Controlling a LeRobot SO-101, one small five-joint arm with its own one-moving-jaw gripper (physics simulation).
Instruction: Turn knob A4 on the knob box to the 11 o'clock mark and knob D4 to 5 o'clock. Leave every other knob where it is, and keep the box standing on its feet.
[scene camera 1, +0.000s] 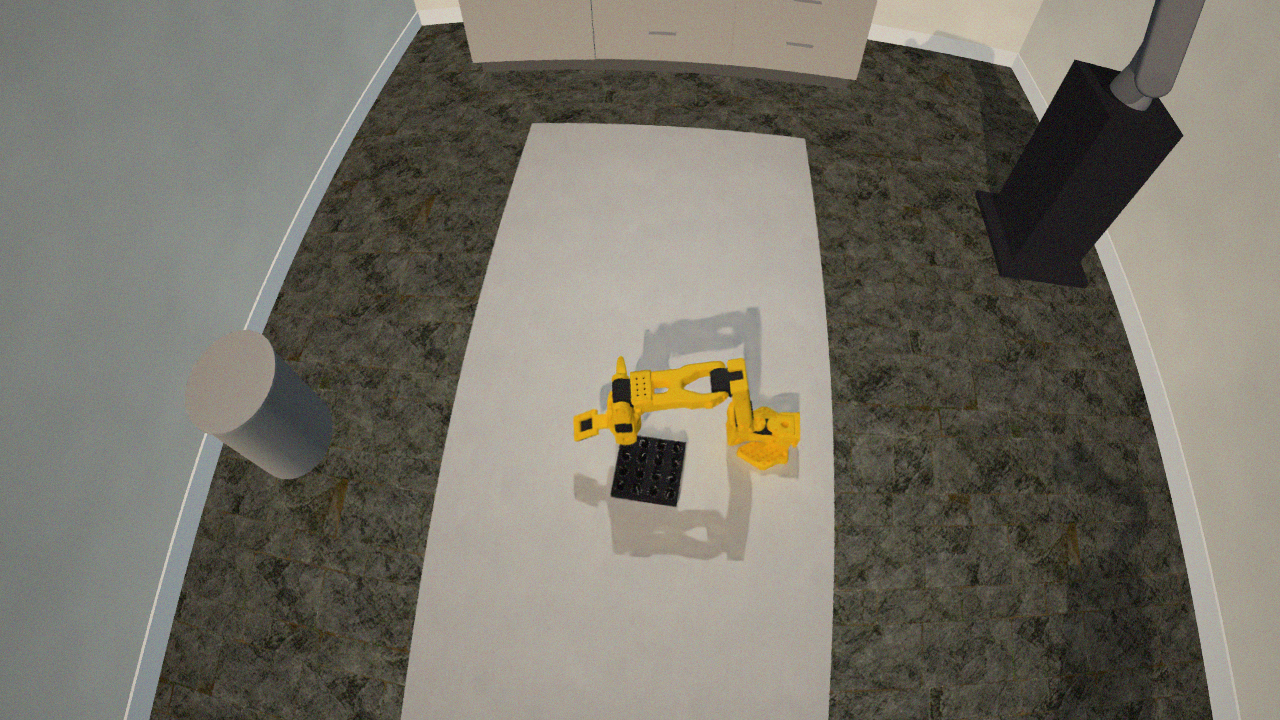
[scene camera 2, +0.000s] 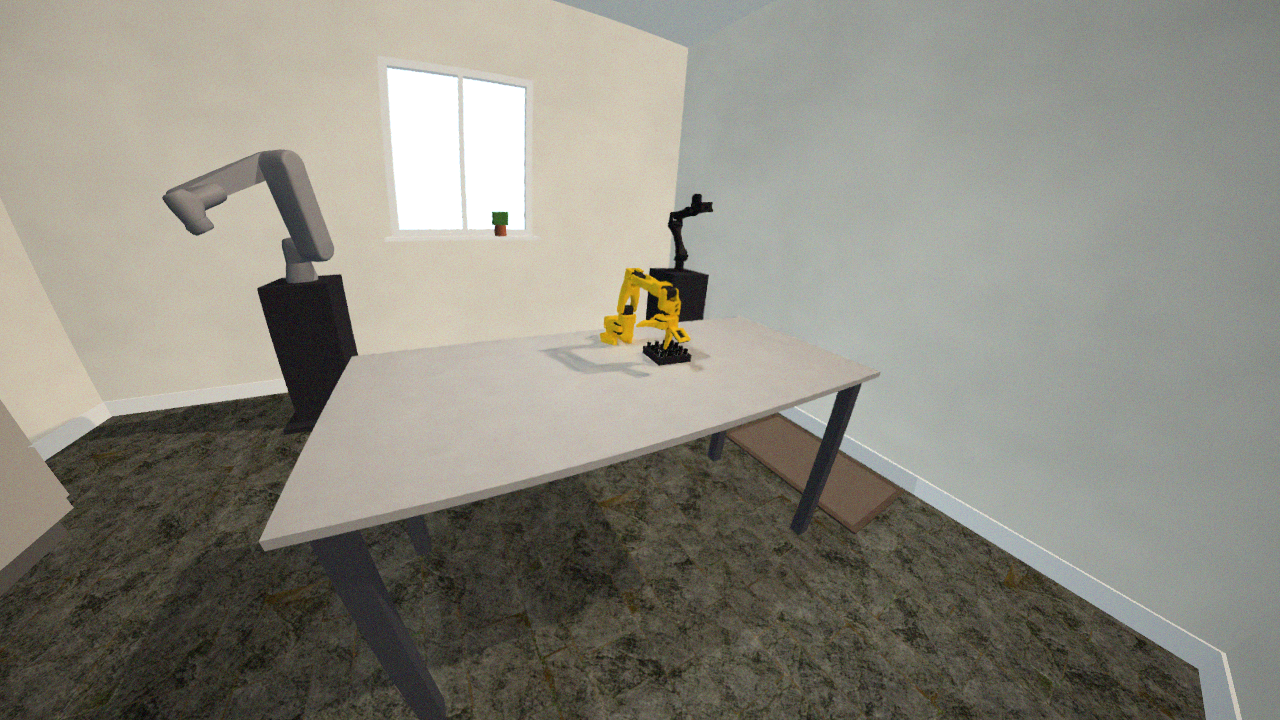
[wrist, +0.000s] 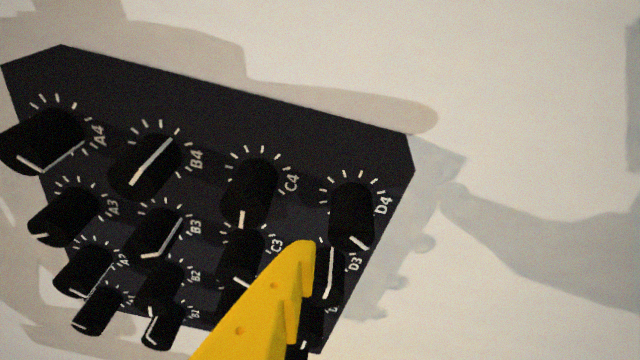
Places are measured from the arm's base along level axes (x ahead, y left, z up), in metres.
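Pixels of known places: end effector, tool point: (scene camera 1: 627, 440) (scene camera 2: 664, 347) (wrist: 314, 261); arm's base, origin of the base link: (scene camera 1: 752, 439) (scene camera 2: 619, 341).
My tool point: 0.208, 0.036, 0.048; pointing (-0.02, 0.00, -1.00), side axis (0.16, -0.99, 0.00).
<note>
For each thing: its top centre in the pictures, then the offset to it from my tool point, as dx, dy, dz. "spot": a spot on its surface instead. Level surfaces: height alone.
- black knob box, middle of its top: (wrist: 187, 293) (scene camera 1: 648, 464) (scene camera 2: 667, 345) -0.037, +0.035, -0.009
- Knob D4, middle of its top: (wrist: 351, 236) +0.000, -0.008, -0.010
- Knob B4, surface spot: (wrist: 145, 165) spot: +0.009, +0.042, -0.011
- knob C4, middle of its top: (wrist: 243, 210) +0.002, +0.018, -0.010
- Knob D3, surface spot: (wrist: 331, 270) spot: -0.021, -0.007, -0.015
- white table, its level: dz -0.047
The black knob box (scene camera 1: 644, 500) (scene camera 2: 669, 360) (wrist: 225, 110) lies level on the table. In the wrist view, knob A4 (wrist: 55, 130) is at the upper left, and its white cap line slants toward the lower right. Knob D4 (wrist: 351, 210) is at the right, and its short white cap line also slants toward the lower right. My gripper (scene camera 1: 623, 407) (scene camera 2: 655, 334) is open and empty above the box's edge. In the wrist view one notched yellow jaw shows, its tip drawn between knobs C3 and D3, below and left of D4. Contact between jaw and knobs cannot be judged.
Knob B4 (wrist: 145, 165) and knob C4 (wrist: 250, 190) stand between A4 and D4. Knob D3 (wrist: 331, 270) is partly behind the jaw. Rows 1 to 3 crowd the lower part of the wrist view. The arm reaches across the white table (scene camera 1: 662, 223) (scene camera 2: 465, 420) from its base.
</note>
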